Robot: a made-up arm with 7 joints.
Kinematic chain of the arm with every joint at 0, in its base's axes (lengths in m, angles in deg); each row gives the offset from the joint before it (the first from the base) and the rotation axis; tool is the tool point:
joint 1: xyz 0 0 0.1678 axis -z
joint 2: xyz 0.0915 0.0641 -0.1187 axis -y
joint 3: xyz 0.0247 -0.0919 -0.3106 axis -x
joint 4: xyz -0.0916 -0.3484 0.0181 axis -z
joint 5: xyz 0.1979 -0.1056 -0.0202 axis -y
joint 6: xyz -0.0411 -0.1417 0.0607 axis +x
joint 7: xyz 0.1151 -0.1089 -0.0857 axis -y
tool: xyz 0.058 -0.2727 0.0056
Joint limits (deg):
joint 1: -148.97..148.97
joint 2: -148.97..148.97
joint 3: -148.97..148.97
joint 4: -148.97..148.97
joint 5: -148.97..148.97
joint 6: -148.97..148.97
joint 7: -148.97..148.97
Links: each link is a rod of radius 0.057 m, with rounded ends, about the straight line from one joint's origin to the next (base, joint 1, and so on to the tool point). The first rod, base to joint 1, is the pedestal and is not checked.
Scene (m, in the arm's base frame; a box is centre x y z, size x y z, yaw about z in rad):
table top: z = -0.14
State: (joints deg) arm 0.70 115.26 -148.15 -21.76 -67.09 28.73 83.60
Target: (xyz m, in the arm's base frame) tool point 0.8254 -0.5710 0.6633
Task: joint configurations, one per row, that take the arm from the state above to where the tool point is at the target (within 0.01 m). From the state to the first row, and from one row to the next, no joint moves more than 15 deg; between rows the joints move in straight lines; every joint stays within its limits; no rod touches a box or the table.
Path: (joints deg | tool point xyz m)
1: 14.59 113.65 -139.03 -24.52 -68.27 28.71 84.28 | 0.8360 0.4853 0.5830
2: 28.47 112.04 -129.90 -27.29 -69.45 28.69 84.95 | 0.9698 0.1435 0.6216
3: 42.36 110.43 -120.78 -30.05 -70.63 28.67 85.63 | 0.9665 -0.2269 0.6481
4: 56.25 108.82 -111.65 -32.82 -71.81 28.65 86.30 | 0.8253 -0.5710 0.6634

